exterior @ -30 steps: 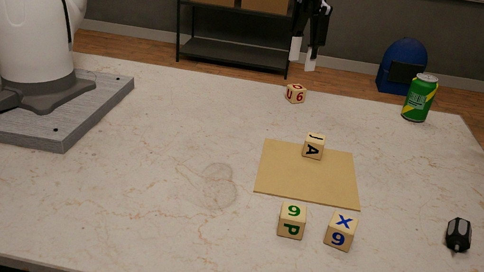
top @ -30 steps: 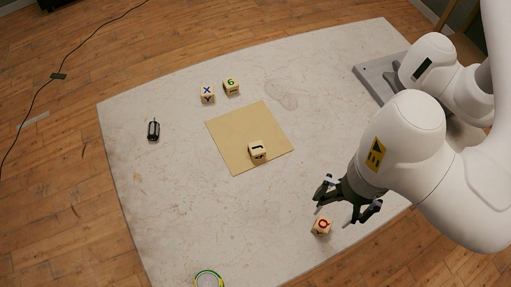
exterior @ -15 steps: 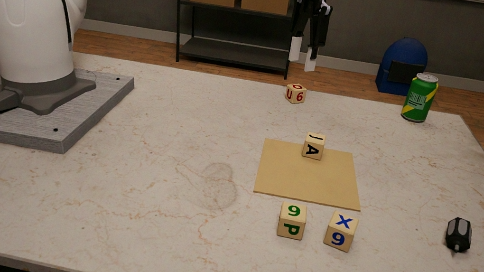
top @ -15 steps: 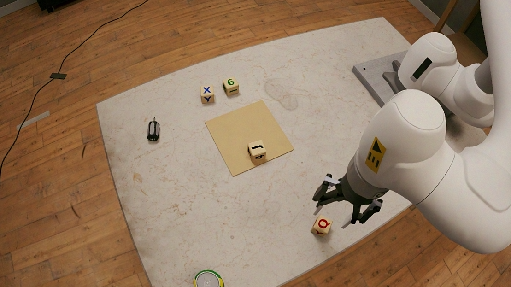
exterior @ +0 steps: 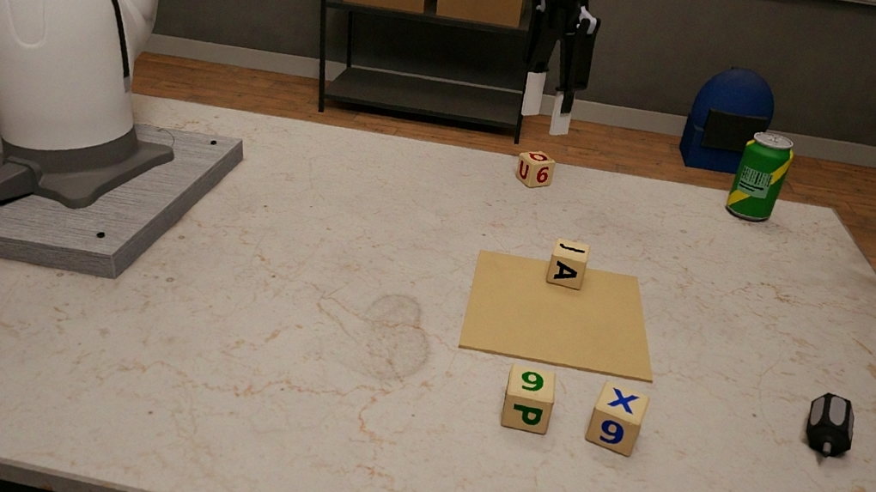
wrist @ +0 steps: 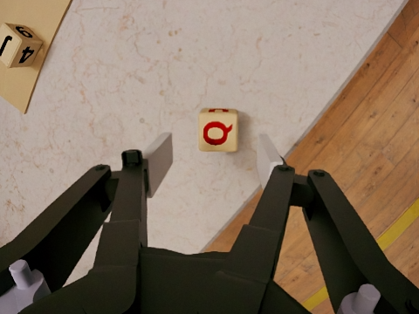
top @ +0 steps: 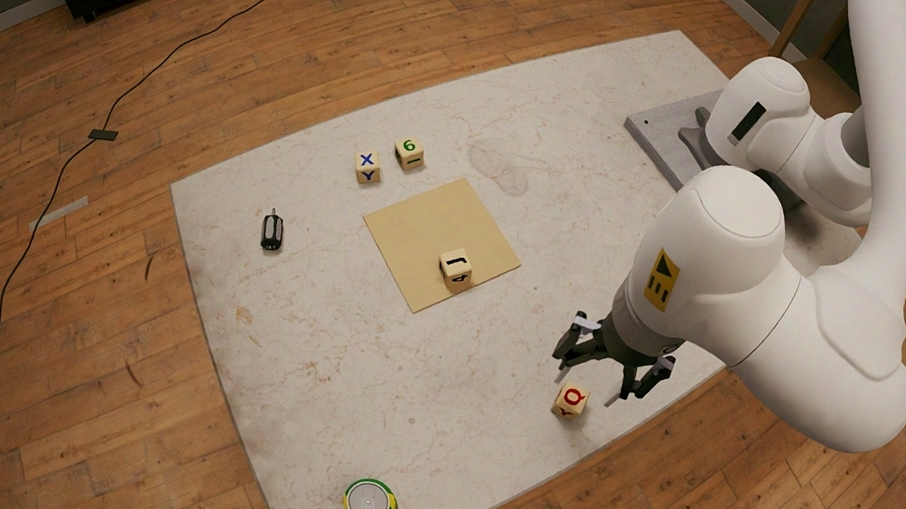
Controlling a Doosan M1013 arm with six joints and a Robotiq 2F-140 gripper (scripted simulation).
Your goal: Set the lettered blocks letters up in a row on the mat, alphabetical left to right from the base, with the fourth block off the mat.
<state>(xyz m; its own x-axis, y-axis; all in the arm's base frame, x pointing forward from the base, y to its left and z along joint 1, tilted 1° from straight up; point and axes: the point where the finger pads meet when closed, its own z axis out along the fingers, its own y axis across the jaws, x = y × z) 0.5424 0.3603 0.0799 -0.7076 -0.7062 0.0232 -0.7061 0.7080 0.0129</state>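
The tan mat is 11 cm ahead of my hand, 33 cm to the right of it and 12 cm below it. The rest, counted from my hand: black tool 38 cm ahead, 42 cm to the right, 11 cm below; green can 32 cm ahead, 7 cm to the left, 6 cm below.
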